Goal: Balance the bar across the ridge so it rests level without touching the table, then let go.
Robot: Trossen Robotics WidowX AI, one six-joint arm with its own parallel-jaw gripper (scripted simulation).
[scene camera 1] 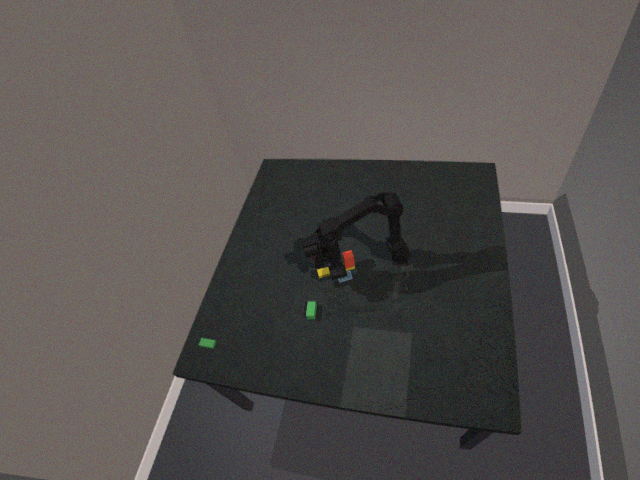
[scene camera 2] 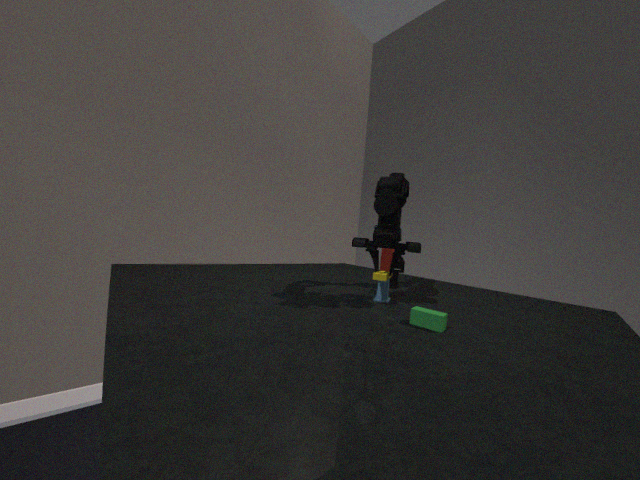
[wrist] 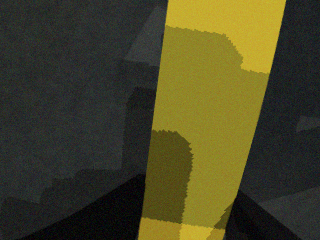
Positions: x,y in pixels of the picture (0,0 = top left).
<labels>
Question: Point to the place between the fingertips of my gripper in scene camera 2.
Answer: At 383,275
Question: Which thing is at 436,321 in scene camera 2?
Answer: A green block.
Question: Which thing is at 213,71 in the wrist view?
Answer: A yellow bar.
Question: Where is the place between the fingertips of my gripper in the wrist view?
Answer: At 187,191
</labels>
